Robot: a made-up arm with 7 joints.
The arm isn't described. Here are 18 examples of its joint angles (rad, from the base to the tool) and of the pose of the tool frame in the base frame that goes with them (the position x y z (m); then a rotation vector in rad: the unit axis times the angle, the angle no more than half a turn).
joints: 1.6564 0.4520 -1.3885 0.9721 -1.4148 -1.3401 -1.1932
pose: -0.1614 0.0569 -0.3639 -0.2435 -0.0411 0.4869
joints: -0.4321 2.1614 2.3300 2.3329 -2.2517 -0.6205 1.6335
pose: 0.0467 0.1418 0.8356 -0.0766 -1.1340 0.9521
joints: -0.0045 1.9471 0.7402 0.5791 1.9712 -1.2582 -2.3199
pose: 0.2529 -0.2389 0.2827 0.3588 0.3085 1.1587
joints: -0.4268 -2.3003 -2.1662 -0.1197 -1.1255 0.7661 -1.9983
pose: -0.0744 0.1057 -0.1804 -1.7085 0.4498 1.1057
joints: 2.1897 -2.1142 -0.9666 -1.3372 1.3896 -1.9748 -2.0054
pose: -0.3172 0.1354 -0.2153 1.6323 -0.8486 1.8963
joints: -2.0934 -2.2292 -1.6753 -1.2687 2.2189 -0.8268 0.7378
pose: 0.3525 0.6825 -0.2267 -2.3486 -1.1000 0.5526
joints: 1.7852 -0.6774 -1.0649 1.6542 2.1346 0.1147 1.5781
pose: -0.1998 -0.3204 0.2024 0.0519 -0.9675 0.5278
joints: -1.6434 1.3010 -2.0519 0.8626 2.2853 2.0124 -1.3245
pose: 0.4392 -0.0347 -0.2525 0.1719 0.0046 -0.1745
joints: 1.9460 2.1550 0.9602 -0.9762 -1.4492 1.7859 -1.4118
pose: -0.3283 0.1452 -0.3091 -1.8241 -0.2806 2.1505
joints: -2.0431 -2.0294 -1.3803 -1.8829 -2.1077 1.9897 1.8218
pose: 0.3033 0.0812 0.0293 0.1366 -1.9181 1.2117
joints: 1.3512 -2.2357 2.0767 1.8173 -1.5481 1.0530 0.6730
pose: -0.7219 -0.4515 -0.1341 0.7645 -0.9390 -1.1070
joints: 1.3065 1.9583 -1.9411 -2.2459 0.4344 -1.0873 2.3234
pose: 0.2443 -0.4685 0.5299 -0.4928 -0.4559 0.1125
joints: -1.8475 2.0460 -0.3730 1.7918 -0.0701 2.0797 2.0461
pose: -0.3224 0.0112 0.2558 -0.1704 0.5206 -0.6070
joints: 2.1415 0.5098 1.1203 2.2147 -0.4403 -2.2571 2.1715
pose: 0.3639 -0.5983 -0.4220 0.6037 -1.1932 -0.8483
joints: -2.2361 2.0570 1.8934 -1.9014 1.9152 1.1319 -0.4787
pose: -0.1015 -0.4189 -0.1963 1.1888 -0.4843 -1.5646
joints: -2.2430 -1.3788 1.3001 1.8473 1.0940 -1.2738 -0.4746
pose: 0.5949 0.0429 -0.5324 -1.6964 0.1458 -0.5395
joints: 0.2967 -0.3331 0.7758 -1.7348 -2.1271 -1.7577 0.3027
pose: -0.0252 -0.5219 -0.1692 -2.1892 1.8913 0.3659
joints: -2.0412 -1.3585 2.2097 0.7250 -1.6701 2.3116 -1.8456
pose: 0.1460 -0.2991 -0.6499 -1.1690 1.5194 -0.2533
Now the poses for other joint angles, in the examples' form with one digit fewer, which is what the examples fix.
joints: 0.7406 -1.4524 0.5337 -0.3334 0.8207 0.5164 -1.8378
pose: 0.268 0.060 -0.259 -1.388 -0.505 -0.478
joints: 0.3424 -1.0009 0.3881 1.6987 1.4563 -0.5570 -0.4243
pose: 0.107 -0.129 -0.817 0.632 2.118 -0.632
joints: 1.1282 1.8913 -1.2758 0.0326 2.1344 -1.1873 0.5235
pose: -0.238 -0.559 0.227 1.482 -2.231 1.072
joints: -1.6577 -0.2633 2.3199 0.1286 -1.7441 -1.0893 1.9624
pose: -0.579 -0.217 0.197 -0.870 -0.255 -2.025
